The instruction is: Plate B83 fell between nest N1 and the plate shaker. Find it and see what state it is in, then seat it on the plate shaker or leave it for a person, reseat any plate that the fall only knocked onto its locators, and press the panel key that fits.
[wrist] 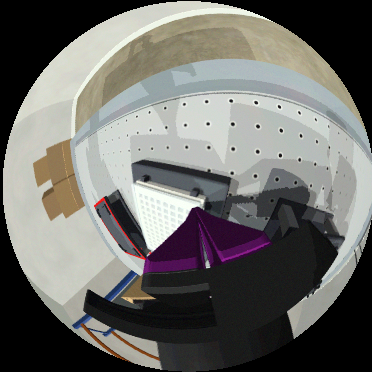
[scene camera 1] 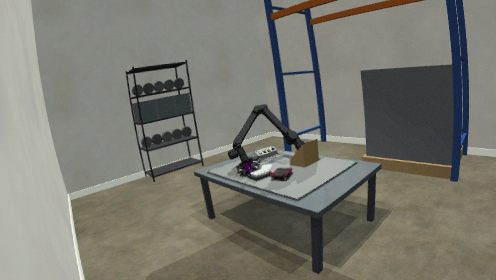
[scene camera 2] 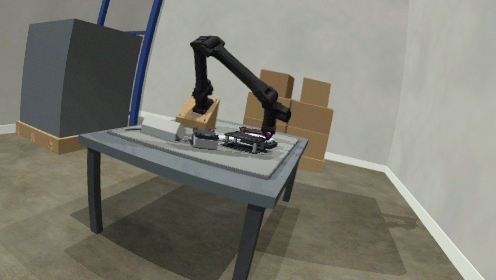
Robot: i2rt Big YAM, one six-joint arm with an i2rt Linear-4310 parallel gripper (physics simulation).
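Frame: origin at the arm's base, x back, y right, z up, level; millimetres.
Where they show: gripper, fingertip midpoint: (wrist: 195, 212) (scene camera 1: 251, 172) (scene camera 2: 267, 139); arm's base at its link origin: (scene camera 1: 302, 148) (scene camera 2: 203, 106).
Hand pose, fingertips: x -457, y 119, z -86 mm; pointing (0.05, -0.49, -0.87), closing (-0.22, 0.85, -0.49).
Note:
Things, the pixels of their centre, and the offset from my fingertips. "pt": a spot on its surface instead. Level surfaces: height alone.
- white welled plate at the middle of its body: (wrist: 164, 232) (scene camera 1: 259, 172) dx +53, dy -41, dz -4 mm
- dark nest base at a spot on its surface: (wrist: 217, 189) pt dx -19, dy +13, dz -17 mm
- pale flat piece at the middle of its body: (scene camera 1: 266, 167) dx +201, dy +67, dz -32 mm
- panel at the middle of its body: (scene camera 2: 163, 127) (scene camera 1: 265, 153) dx +410, dy +334, dz +2 mm
- grey block with a black top, surface spot: (scene camera 2: 205, 142) pt dx +165, dy +346, dz -11 mm
- grey wedge-shaped housing at a spot on its surface: (scene camera 2: 161, 129) pt dx +387, dy +377, dz +0 mm
- perforated board at its surface level: dz -39 mm
My gripper (wrist: 195, 212) is shut and empty, its purple fingertips together at the right edge of a white welled plate (wrist: 167, 210) (scene camera 1: 261, 173). That plate lies on a dark nest base (wrist: 217, 189) with small black locators. A pale flat piece (scene camera 1: 265, 167) lies behind it in scene camera 1; whether it is B83, and its state, I cannot tell. The fingers hide that area in the wrist view. A red-edged dark stand (scene camera 1: 282, 173) (wrist: 114, 225) is beside the nest. The panel (scene camera 1: 266, 151) has several coloured keys. Which device is the plate shaker is unclear.
A black raised stand on legs (scene camera 2: 245, 136) is close to the arm's wrist. A grey block with a black top (scene camera 2: 205, 142) and a grey wedge-shaped housing (scene camera 2: 161, 129) stand on the perforated board (wrist: 245, 135). The arm's wooden mount (scene camera 1: 305, 154) rises at the back.

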